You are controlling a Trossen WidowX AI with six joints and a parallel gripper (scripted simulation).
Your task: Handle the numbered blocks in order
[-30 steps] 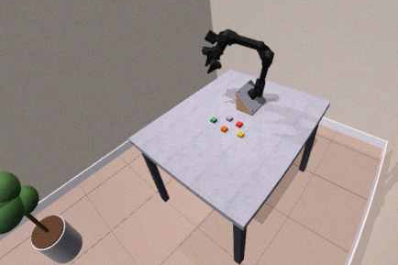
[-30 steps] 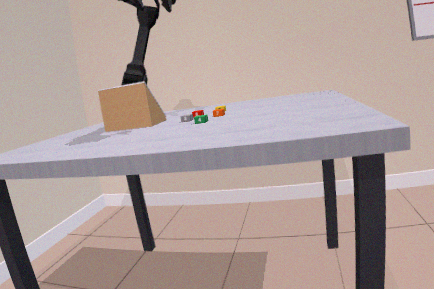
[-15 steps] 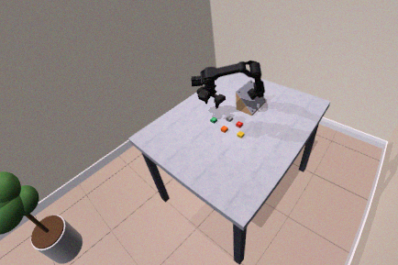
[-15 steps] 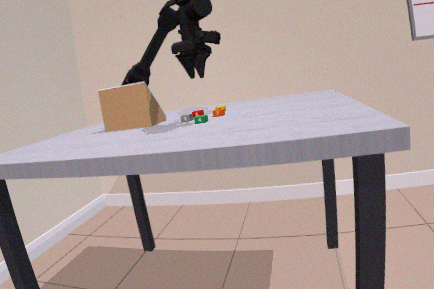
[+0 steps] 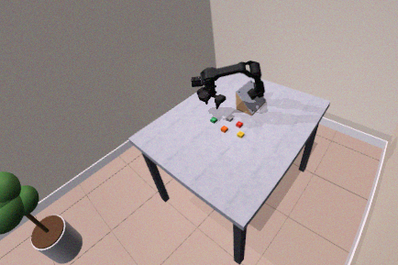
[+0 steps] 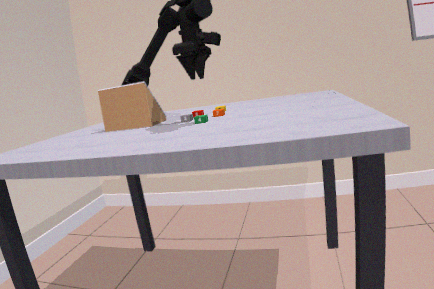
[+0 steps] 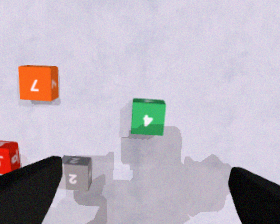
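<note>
Now: the yellow block 220 mm to the left of my gripper tip and 120 mm below it. The rest, counted from my gripper tip: green block (10 mm behind, 120 mm below); then orange block (20 mm ahead, 110 mm to the left, 120 mm below); then grey block (80 mm behind, 70 mm to the left, 120 mm below).
</note>
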